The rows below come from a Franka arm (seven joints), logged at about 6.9 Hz.
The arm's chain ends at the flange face. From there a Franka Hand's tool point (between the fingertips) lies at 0.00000 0.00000 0.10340 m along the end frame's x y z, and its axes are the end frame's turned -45 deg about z.
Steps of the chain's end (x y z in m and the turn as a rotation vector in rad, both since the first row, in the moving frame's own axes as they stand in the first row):
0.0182 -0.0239 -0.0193 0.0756 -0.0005 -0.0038
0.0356 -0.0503 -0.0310 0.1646 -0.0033 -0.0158
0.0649 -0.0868 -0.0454 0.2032 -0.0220 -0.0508
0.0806 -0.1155 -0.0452 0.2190 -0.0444 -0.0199
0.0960 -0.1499 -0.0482 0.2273 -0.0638 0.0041
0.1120 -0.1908 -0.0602 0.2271 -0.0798 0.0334
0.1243 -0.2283 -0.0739 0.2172 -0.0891 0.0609
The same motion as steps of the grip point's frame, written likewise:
0.0352 -0.0096 -0.0196 0.0538 0.0531 -0.0038
0.0724 -0.0227 -0.0324 0.1187 0.1141 -0.0158
0.1200 -0.0322 -0.0476 0.1592 0.1281 -0.0508
0.1511 -0.0439 -0.0478 0.1863 0.1235 -0.0199
0.1858 -0.0592 -0.0511 0.2058 0.1156 0.0041
0.2251 -0.0778 -0.0632 0.2170 0.1042 0.0334
0.2593 -0.0954 -0.0767 0.2166 0.0906 0.0609

